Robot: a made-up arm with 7 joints.
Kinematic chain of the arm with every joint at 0, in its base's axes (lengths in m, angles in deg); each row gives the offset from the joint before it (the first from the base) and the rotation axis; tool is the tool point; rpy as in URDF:
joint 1: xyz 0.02 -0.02 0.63 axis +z
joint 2: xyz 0.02 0.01 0 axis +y
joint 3: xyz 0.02 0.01 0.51 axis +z
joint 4: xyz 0.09 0 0.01 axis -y
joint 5: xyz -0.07 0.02 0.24 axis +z
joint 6: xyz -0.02 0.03 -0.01 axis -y
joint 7: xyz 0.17 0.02 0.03 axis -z
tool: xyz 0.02 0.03 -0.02 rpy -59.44 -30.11 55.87
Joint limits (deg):
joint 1: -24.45..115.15
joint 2: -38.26..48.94
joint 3: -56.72..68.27
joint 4: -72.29..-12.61
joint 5: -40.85..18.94
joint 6: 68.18..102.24
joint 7: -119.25..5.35
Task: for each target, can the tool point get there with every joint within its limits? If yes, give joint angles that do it. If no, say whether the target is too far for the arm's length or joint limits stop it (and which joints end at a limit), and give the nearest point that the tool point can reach.
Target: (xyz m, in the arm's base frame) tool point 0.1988 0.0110 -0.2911
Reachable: no: joint limits stop it (at a limit: joint 2, joint 4, joint 5, joint 6) | nearest point 0.8313 0.1207 0.6655 | short by 1.152 m
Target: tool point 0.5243 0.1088 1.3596
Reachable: yes | joints 18.49 9.77 -25.02 -49.16 -26.96 84.92 -79.39
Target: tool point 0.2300 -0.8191 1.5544
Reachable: no: too far | nearest point 0.1563 -0.6120 1.3751 | short by 0.284 m
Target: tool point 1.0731 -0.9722 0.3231
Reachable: no: too far | nearest point 0.7217 -0.5236 0.7230 | short by 0.696 m
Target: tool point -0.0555 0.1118 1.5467
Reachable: yes | joints 80.98 -7.82 -10.27 -25.53 -23.71 94.24 -66.37
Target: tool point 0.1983 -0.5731 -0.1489
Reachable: no: joint limits stop it (at a limit: joint 1, joint 2, joint 4, joint 5, joint 6) | nearest point 0.6486 -0.5431 0.7086 | short by 0.969 m
